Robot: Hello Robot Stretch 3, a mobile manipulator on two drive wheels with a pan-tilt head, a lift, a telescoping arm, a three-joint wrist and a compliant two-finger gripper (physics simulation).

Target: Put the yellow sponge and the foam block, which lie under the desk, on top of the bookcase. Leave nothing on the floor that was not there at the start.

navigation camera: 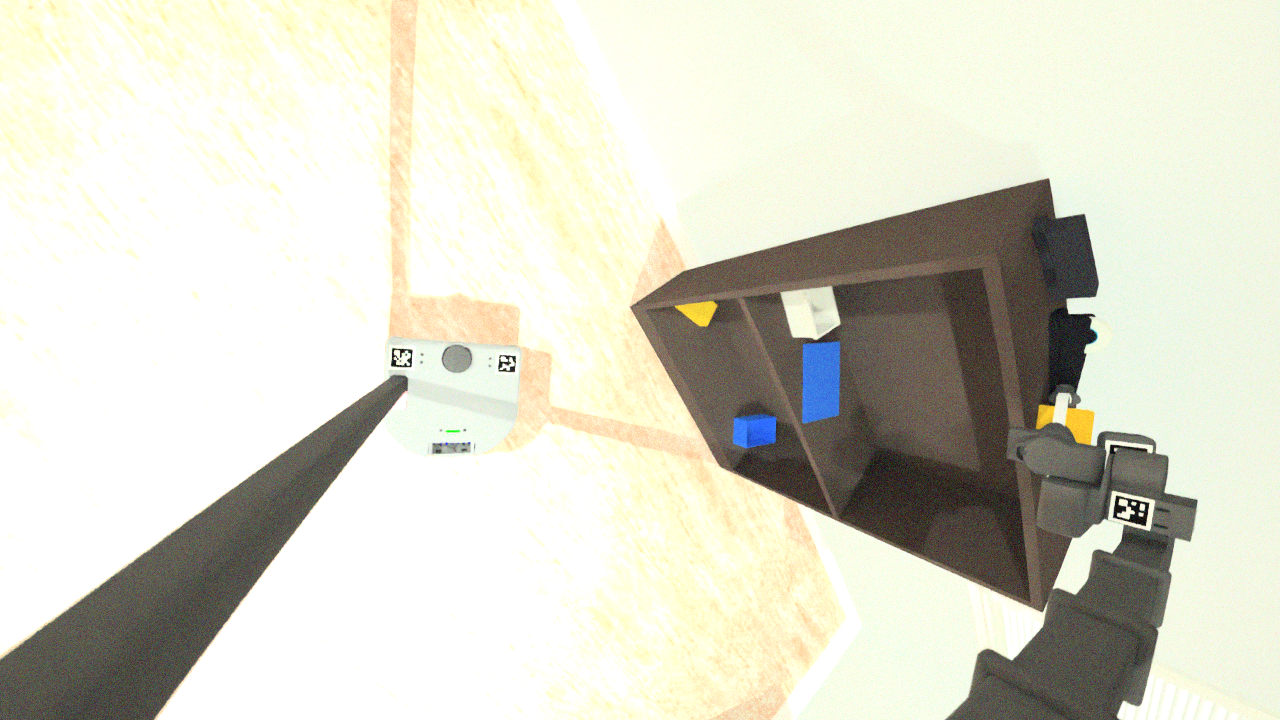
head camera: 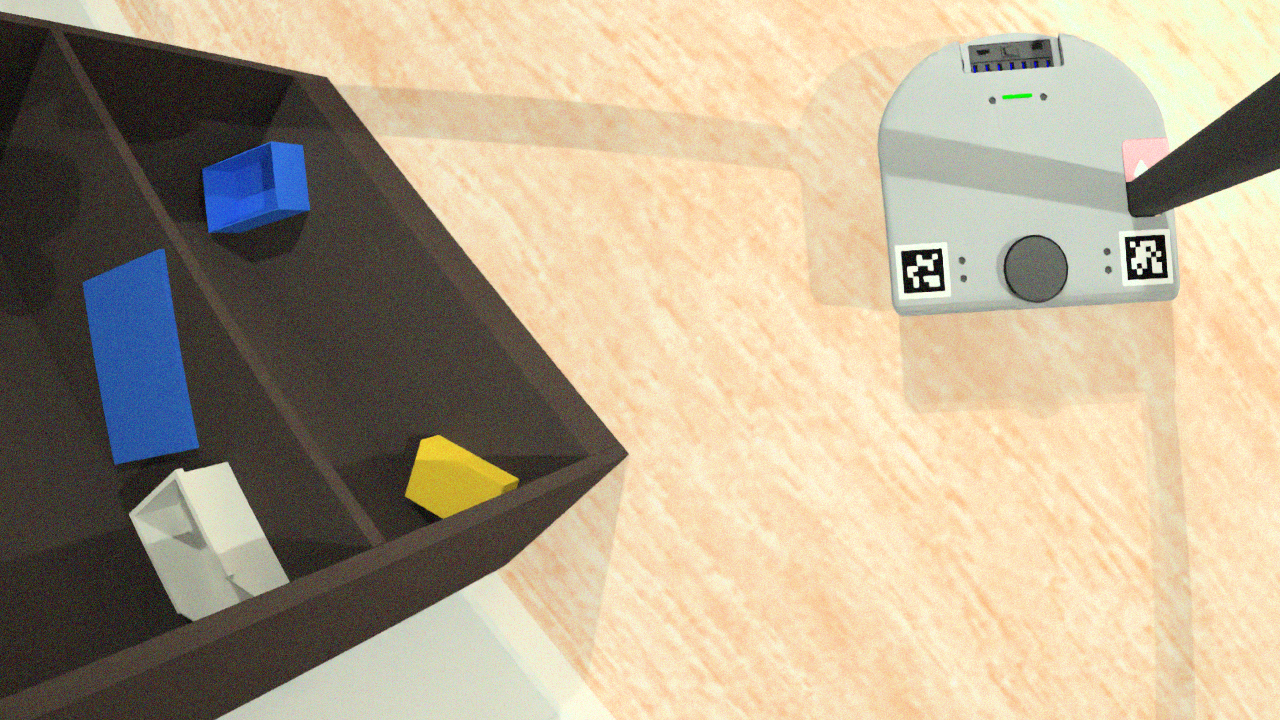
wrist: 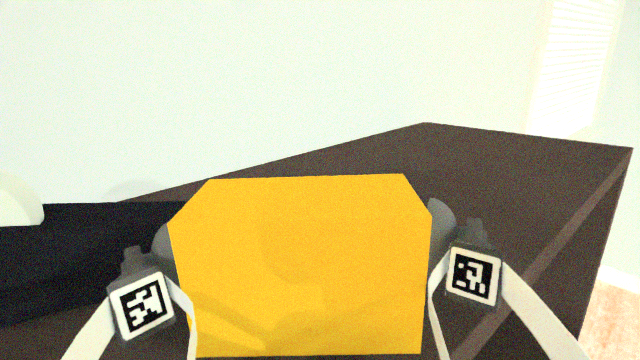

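Seen in the pictures: robot's base, origin of the base link: [navigation camera: 456, 357] [head camera: 1032, 265].
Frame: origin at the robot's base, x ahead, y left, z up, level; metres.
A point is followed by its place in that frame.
Note:
A large yellow block [navigation camera: 1081, 425] @(x 0.003, y -0.805, z 1.114 m) [wrist: 300, 260], which looks like the yellow sponge, is at the top of the dark brown bookcase [head camera: 514, 541] @(x 0.316, y -0.691, z 0.133 m) [navigation camera: 850, 234] @(x 0.355, y -0.741, z 0.737 m) [wrist: 500, 175]. In the wrist view it is between the fingers and tilted, with its upper part leaning away. My gripper [navigation camera: 1045, 420] @(x -0.022, y -0.859, z 1.082 m) [wrist: 307, 235] @(x -0.022, y -0.859, z 1.082 m) is open around it, its fingertips close beside the block's two sides. The block hides the inner parts of the fingertips and its own underside, so I cannot tell how fully it rests on the top. I do not see the foam block or the desk.
On the bookcase top are black objects [navigation camera: 1069, 255] @(x 0.251, y -0.750, z 1.095 m) [wrist: 90, 250] and a white round object [navigation camera: 1100, 334] @(x 0.145, y -0.849, z 1.119 m) [wrist: 17, 202]. Its shelves hold a yellow wedge [head camera: 456, 479] @(x 0.228, y -0.764, z 0.145 m), a blue box [head camera: 290, 183] @(x -0.216, y -1.027, z 0.140 m), a blue panel [head camera: 143, 367] @(x 0.027, y -0.873, z 0.588 m) and a white box [head camera: 234, 528] @(x 0.188, y -0.729, z 0.614 m). My base [head camera: 1029, 179] @(x -0.095, y 0.002, z 0.160 m) stands apart from it.

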